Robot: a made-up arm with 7 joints. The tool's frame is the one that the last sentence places.
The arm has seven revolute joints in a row. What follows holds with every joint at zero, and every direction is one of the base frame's.
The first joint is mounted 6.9 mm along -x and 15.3 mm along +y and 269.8 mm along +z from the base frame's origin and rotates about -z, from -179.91 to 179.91 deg.
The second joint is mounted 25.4 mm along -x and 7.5 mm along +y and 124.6 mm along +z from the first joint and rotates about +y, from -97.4 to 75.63 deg.
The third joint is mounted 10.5 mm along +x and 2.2 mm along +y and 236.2 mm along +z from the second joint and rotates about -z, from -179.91 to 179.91 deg.
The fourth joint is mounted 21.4 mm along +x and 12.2 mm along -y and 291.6 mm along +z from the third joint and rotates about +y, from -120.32 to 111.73 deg.
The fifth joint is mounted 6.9 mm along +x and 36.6 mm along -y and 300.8 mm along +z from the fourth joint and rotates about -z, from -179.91 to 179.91 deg.
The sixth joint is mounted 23 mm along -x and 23 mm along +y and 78.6 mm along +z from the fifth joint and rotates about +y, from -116.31 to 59.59 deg.
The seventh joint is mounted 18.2 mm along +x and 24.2 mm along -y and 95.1 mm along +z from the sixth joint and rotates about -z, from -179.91 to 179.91 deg.
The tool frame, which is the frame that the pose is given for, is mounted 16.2 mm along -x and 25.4 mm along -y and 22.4 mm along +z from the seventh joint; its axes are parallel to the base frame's.
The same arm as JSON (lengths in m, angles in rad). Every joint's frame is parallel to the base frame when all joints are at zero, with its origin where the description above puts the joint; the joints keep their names.
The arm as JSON. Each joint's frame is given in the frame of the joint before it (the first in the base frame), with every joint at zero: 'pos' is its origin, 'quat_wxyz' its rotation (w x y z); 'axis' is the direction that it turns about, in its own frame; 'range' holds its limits. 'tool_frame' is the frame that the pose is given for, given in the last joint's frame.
{"length_unit": "m", "angle_unit": "rad", "joints": [
  {"joint": "joint 1", "pos": [-0.0069, 0.0153, 0.2698], "quat_wxyz": [1.0, 0.0, 0.0, 0.0], "axis": [0.0, 0.0, -1.0], "range": [-3.14, 3.14]},
  {"joint": "joint 2", "pos": [-0.0254, 0.0075, 0.1246], "quat_wxyz": [1.0, 0.0, 0.0, 0.0], "axis": [0.0, 1.0, 0.0], "range": [-1.7, 1.32]},
  {"joint": "joint 3", "pos": [0.0105, 0.0022, 0.2362], "quat_wxyz": [1.0, 0.0, 0.0, 0.0], "axis": [0.0, 0.0, -1.0], "range": [-3.14, 3.14]},
  {"joint": "joint 4", "pos": [0.0214, -0.0122, 0.2916], "quat_wxyz": [1.0, 0.0, 0.0, 0.0], "axis": [0.0, 1.0, 0.0], "range": [-2.1, 1.9501]},
  {"joint": "joint 5", "pos": [0.0069, -0.0366, 0.3008], "quat_wxyz": [1.0, 0.0, 0.0, 0.0], "axis": [0.0, 0.0, -1.0], "range": [-3.14, 3.14]},
  {"joint": "joint 6", "pos": [-0.023, 0.023, 0.0786], "quat_wxyz": [1.0, 0.0, 0.0, 0.0], "axis": [0.0, 1.0, 0.0], "range": [-2.03, 1.04]},
  {"joint": "joint 7", "pos": [0.0182, -0.0242, 0.0951], "quat_wxyz": [1.0, 0.0, 0.0, 0.0], "axis": [0.0, 0.0, -1.0], "range": [-3.14, 3.14]}
], "tool_frame": {"pos": [-0.0162, -0.0254, 0.0224], "quat_wxyz": [1.0, 0.0, 0.0, 0.0]}}

